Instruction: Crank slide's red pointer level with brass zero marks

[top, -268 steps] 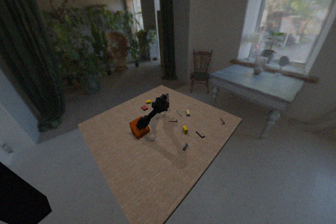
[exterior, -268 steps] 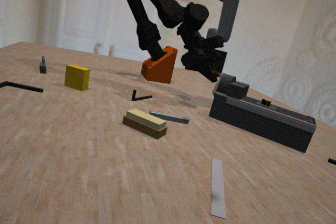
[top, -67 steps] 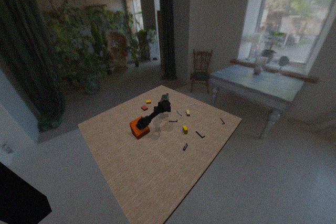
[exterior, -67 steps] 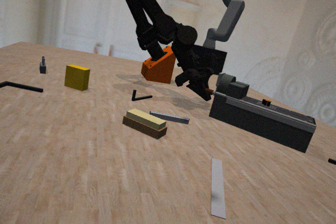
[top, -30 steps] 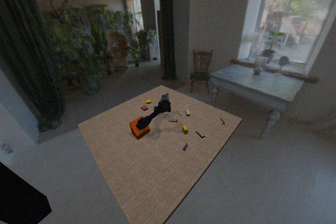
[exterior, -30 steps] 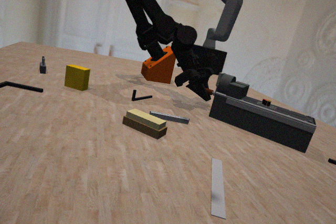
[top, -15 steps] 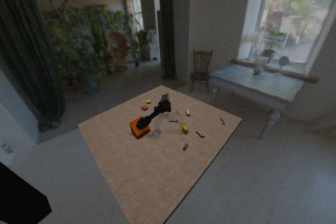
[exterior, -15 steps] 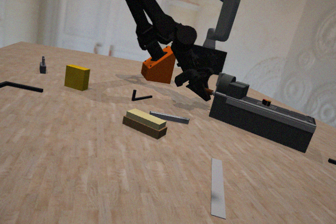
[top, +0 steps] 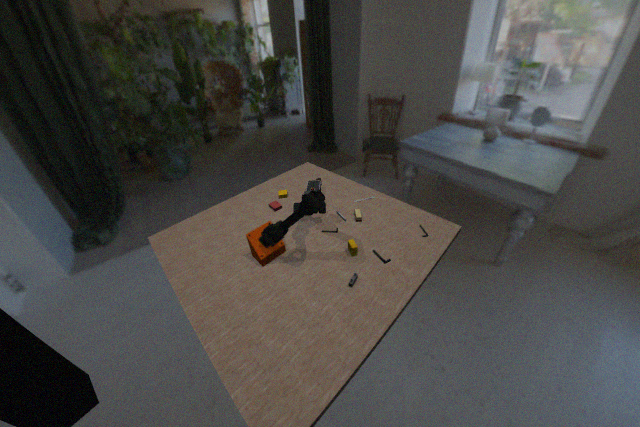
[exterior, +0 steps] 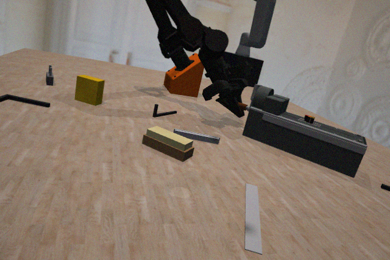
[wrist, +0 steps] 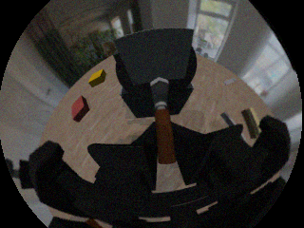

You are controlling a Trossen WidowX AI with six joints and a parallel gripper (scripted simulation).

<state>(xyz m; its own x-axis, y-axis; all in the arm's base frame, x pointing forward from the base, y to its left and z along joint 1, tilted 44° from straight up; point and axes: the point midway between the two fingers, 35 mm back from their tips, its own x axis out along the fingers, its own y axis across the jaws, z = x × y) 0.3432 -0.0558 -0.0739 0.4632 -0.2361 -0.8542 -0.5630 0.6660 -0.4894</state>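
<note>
My gripper tip is 2 cm past the brown crank handle, 1 cm to the left of it and 3 cm below it. The rest, counted from my gripper tip: red pointer: 13 cm ahead, 9 cm to the left, 5 cm above; then red block: 7 cm behind, 24 cm to the left, 2 cm below; then grey bar: 8 cm ahead, 17 cm to the right, 3 cm below.
</note>
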